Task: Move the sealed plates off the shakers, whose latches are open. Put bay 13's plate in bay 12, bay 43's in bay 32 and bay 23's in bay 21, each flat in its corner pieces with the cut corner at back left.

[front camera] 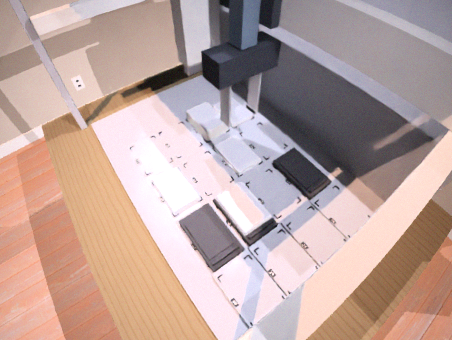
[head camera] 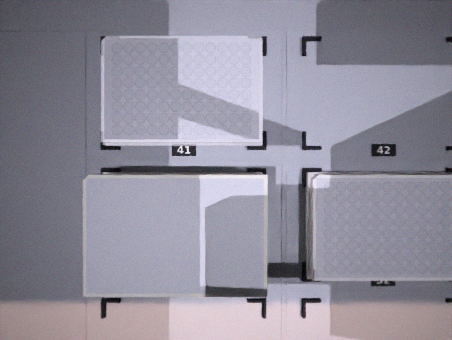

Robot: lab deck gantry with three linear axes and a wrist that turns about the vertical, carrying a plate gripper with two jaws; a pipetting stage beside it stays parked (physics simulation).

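Frame: origin at the robot's base, x down, y right, z back, level; metres.
Where they show: gripper, fingertip midpoint: (front camera: 239,116); robot's base, origin of the base link: (front camera: 130,148).
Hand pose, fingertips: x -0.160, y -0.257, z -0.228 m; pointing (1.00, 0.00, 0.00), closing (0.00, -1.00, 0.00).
Each offset is from my fingertips to the top centre of the thing. "spot": to the spot under its first point.
My gripper (front camera: 240,119) hangs near bay 41 in the front view, jaws apart and no plate between them; the head view does not show it. A sealed plate {dx +0.145, dy +0.214, dz +0.000 m} (front camera: 176,190) lies in bay 12. Another sealed plate {dx +0.145, dy +0.000, dz +0.000 m} (front camera: 237,152) (head camera: 382,227) lies in bay 32, looking flat, cut corner at back left; its right end is outside the head view. The third sealed plate {dx +0.123, dy +0.106, dz -0.160 m} (front camera: 245,212) sits on bay 23's shaker {spot: dx +0.140, dy +0.109, dz -0.238 m} (front camera: 261,232). The shakers of bay 13 {dx +0.129, dy +0.213, dz -0.168 m} (front camera: 210,237) and bay 43 {dx +0.129, dy -0.108, dz -0.168 m} (front camera: 301,171) are dark and bare. Bay 21 {spot: dx +0.159, dy +0.150, dz +0.163 m} (front camera: 168,145) (head camera: 150,322) holds no plate.
A tall pale box {dx +0.118, dy +0.000, dz +0.164 m} (front camera: 204,119) (head camera: 142,235) stands in bay 31. A low plate {dx +0.145, dy -0.107, dz +0.164 m} (front camera: 241,116) (head camera: 150,100) lies behind it in bay 41. A grey column (front camera: 197,35) rises at the back left, and a high dark wall (front camera: 320,110) runs along the deck's far side.
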